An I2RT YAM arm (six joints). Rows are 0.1 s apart.
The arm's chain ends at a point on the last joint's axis. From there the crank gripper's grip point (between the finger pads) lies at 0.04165 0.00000 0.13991 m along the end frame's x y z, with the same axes.
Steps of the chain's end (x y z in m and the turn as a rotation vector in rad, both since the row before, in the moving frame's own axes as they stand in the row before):
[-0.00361, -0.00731, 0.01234, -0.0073, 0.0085, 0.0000]
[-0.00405, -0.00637, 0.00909, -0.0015, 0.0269, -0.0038]
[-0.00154, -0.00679, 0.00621, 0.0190, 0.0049, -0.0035]
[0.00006, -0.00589, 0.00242, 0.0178, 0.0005, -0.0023]
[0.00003, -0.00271, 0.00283, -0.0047, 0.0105, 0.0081]
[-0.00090, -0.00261, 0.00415, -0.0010, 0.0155, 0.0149]
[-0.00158, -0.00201, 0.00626, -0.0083, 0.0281, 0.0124]
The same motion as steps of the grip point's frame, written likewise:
[-0.00242, -0.00629, 0.01198, -0.0073, 0.0085, 0.0000]
[-0.00030, -0.00633, 0.00792, -0.0015, 0.0269, -0.0038]
[-0.00086, -0.00959, 0.00598, 0.0190, 0.0049, -0.0035]
[0.00013, -0.00848, 0.00238, 0.0178, 0.0005, -0.0023]
[0.00149, -0.00171, 0.00238, -0.0047, 0.0105, 0.0081]
[0.00126, -0.00183, 0.00349, -0.0010, 0.0155, 0.0149]
[0.00232, -0.00031, 0.00503, -0.0083, 0.0281, 0.0124]

